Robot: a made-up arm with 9 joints. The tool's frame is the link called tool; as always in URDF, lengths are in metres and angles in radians. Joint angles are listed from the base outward.
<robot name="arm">
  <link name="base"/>
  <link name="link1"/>
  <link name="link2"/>
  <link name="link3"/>
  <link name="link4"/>
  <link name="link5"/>
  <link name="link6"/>
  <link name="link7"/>
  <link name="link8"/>
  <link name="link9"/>
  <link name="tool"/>
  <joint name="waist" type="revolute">
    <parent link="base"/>
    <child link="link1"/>
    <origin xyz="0 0 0.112" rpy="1.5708 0 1.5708"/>
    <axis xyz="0 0 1"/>
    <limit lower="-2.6" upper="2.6"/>
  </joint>
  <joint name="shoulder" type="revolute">
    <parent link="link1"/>
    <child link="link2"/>
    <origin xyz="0.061 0.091 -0.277" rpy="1.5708 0 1.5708"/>
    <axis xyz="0 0 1"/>
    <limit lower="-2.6" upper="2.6"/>
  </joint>
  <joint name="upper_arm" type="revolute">
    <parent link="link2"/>
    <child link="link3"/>
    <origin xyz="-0.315 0.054 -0.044" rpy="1.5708 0 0"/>
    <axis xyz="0 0 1"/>
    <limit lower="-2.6" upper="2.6"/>
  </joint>
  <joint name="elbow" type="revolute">
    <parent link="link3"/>
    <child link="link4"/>
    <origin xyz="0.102 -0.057 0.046"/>
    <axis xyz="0 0 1"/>
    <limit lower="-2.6" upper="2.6"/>
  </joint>
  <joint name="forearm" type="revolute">
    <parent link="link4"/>
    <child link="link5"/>
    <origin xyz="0.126 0.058 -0.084" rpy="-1.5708 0 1.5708"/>
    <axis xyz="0 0 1"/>
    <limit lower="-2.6" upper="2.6"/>
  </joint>
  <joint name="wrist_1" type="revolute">
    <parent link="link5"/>
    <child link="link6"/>
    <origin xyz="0.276 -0.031 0.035" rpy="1.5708 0 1.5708"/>
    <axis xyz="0 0 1"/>
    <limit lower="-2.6" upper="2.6"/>
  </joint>
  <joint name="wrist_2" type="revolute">
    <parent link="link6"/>
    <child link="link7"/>
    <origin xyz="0.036 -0.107 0.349" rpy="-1.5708 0 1.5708"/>
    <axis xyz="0 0 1"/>
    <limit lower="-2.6" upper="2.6"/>
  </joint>
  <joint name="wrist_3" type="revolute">
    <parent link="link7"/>
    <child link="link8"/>
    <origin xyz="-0.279 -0.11 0.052" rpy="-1.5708 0 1.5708"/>
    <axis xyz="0 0 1"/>
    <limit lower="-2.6" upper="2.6"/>
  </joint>
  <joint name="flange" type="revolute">
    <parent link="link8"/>
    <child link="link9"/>
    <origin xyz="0.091 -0.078 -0.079" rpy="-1.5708 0 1.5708"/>
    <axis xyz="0 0 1"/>
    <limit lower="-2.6" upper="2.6"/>
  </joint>
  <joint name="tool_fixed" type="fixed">
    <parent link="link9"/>
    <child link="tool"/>
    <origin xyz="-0.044 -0.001 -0.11" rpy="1.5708 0 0"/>
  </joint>
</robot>
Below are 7 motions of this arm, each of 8 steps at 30 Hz.
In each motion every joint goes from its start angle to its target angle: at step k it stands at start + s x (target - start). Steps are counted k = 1, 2, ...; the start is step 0. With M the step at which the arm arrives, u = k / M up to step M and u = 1 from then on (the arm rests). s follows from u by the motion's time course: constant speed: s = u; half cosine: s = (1 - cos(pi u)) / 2; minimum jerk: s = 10 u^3 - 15 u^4 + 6 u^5.
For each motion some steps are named. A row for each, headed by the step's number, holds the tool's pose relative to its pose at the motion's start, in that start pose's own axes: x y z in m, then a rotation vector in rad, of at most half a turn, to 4 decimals.
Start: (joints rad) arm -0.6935 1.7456 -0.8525 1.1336 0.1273 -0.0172 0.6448 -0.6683 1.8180
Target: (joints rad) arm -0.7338 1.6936 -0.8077 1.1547 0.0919 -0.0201 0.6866 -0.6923 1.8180
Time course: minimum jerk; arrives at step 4
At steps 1, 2, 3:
1: 0.0029 0.0055 -0.0030 0.0081 -0.0085 -0.0040
2: 0.0147 0.0271 -0.0139 0.0394 -0.0409 -0.0201
3: 0.0271 0.0496 -0.0236 0.0708 -0.0730 -0.0371

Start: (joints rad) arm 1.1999 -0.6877 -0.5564 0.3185 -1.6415 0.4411 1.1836 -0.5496 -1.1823
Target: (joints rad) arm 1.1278 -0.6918 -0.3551 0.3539 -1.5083 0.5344 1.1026 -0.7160 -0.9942
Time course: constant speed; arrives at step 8
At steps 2, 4, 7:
2: 0.0299 -0.0074 -0.0341 0.0372 0.1105 0.0159
4: 0.0591 -0.0092 -0.0692 0.0701 0.2216 0.0386
7: 0.1010 -0.0011 -0.1229 0.1101 0.3882 0.0853

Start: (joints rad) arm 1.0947 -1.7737 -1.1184 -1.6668 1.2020 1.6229 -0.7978 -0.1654 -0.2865
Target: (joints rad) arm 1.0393 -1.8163 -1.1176 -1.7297 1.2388 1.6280 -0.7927 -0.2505 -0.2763
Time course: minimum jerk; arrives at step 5
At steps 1, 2, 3, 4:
1: 0.0008 0.0044 0.0026 0.0006 0.0040 -0.0104
2: 0.0047 0.0243 0.0142 0.0031 0.0223 -0.0571
3: 0.0117 0.0522 0.0313 0.0066 0.0489 -0.1227
4: 0.0176 0.0720 0.0437 0.0091 0.0682 -0.1692

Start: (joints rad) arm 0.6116 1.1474 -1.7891 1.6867 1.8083 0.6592 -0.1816 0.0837 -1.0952
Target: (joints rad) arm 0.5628 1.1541 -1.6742 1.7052 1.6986 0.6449 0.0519 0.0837 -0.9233
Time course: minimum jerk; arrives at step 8
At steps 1, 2, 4, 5, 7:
1: -0.0005 0.0005 0.0012 -0.0005 0.0007 0.0044
2: -0.0033 0.0033 0.0075 -0.0035 0.0045 0.0284
4: -0.0189 0.0161 0.0349 -0.0266 0.0188 0.1359
5: -0.0299 0.0235 0.0493 -0.0465 0.0250 0.1953
7: -0.0445 0.0321 0.0648 -0.0755 0.0305 0.2619

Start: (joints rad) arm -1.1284 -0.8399 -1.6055 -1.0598 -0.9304 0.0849 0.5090 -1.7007 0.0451
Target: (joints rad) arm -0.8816 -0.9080 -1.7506 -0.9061 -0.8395 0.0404 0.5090 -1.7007 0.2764
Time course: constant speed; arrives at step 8
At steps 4, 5, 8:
4: 0.0484 -0.0831 0.0002 0.0999 0.1620 0.0149
5: 0.0610 -0.1037 -0.0013 0.1244 0.2025 0.0208
8: 0.0995 -0.1647 -0.0097 0.1960 0.3239 0.0440

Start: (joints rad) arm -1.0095 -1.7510 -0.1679 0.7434 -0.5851 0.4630 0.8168 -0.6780 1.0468
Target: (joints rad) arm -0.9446 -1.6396 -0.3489 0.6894 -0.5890 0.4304 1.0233 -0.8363 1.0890
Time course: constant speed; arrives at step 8
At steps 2, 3, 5, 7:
2: -0.0089 -0.0406 -0.0102 0.0368 -0.0095 0.0065
3: -0.0123 -0.0609 -0.0150 0.0564 -0.0133 0.0097
5: -0.0171 -0.1013 -0.0240 0.0980 -0.0189 0.0162
7: -0.0192 -0.1412 -0.0322 0.1425 -0.0216 0.0223

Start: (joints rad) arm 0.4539 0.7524 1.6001 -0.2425 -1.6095 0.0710 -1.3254 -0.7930 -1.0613
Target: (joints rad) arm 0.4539 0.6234 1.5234 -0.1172 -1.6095 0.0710 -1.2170 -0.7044 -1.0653
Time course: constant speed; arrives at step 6
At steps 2, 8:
2: 0.0067 0.0139 -0.0126 0.0004 -0.0565 0.0043
8: 0.0240 0.0411 -0.0373 -0.0047 -0.1656 0.0153

